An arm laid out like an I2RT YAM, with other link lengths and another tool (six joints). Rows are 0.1 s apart.
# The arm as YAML. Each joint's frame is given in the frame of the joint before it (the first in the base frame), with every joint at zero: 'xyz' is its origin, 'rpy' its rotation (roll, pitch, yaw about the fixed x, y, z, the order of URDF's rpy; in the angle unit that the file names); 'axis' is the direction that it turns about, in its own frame. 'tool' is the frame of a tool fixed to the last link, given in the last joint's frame.
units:
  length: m
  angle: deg
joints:
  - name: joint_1
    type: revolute
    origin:
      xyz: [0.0, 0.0, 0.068]
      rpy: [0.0, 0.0, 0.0]
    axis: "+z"
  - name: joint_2
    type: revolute
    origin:
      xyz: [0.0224, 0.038, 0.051]
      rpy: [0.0, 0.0, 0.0]
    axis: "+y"
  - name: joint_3
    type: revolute
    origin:
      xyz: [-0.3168, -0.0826, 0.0]
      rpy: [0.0, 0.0, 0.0]
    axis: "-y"
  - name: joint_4
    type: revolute
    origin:
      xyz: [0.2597, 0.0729, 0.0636]
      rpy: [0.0, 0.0, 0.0]
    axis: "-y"
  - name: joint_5
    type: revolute
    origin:
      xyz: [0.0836, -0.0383, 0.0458]
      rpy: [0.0, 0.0, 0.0]
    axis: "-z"
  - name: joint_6
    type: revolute
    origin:
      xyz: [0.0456, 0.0, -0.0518]
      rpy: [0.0, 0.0, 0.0]
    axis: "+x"
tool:
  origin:
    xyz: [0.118, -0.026, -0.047]
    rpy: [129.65, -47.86, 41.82]
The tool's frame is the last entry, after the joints.
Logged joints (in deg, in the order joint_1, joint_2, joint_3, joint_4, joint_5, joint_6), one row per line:
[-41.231, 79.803, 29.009, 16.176, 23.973, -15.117]
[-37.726, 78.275, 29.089, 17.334, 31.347, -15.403]
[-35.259, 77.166, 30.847, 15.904, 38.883, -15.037]
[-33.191, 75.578, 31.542, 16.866, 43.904, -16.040]
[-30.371, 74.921, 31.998, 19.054, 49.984, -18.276]
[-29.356, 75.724, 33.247, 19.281, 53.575, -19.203]
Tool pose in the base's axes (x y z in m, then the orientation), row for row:
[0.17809, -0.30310, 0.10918, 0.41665, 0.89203, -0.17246, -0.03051]
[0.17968, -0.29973, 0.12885, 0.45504, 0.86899, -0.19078, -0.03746]
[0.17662, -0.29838, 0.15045, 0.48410, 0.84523, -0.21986, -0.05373]
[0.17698, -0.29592, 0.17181, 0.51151, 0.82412, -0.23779, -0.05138]
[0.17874, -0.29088, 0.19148, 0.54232, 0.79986, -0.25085, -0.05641]
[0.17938, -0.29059, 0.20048, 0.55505, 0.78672, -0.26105, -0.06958]
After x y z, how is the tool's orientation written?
As a quaternion, w x y z.
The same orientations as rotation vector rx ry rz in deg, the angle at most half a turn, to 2 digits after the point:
[128.30, -24.81, -4.39]
[122.83, -26.97, -5.29]
[117.94, -30.68, -7.50]
[113.62, -32.78, -7.08]
[108.83, -34.13, -7.68]
[106.47, -35.33, -9.42]

